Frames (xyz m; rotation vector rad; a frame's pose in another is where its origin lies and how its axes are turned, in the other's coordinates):
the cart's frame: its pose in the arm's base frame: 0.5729 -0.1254 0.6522 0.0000 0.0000 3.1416
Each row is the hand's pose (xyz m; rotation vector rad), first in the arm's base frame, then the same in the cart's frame.
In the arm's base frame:
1: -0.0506 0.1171 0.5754 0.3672 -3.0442 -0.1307
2: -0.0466 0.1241 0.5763 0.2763 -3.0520 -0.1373
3: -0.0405 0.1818 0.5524 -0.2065 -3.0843 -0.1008
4: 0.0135 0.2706 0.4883 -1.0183 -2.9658 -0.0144
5: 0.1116 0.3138 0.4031 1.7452 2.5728 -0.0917
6: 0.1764 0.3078 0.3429 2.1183 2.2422 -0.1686
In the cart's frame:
1: 0.6235 -0.2425 -0.0768 3.0325 0.3658 0.1109
2: 0.6195 -0.2495 -0.0759 3.0376 0.2750 0.1131
3: 0.6134 -0.3072 -0.0998 3.0686 -0.2055 0.0750
4: 0.5594 -0.3960 -0.1639 2.9626 -1.0172 0.0091
5: 0.4613 -0.4392 -0.2491 -2.5508 1.7303 0.0484
6: 0.3965 -0.4332 -0.3093 -2.2035 2.0818 0.0796

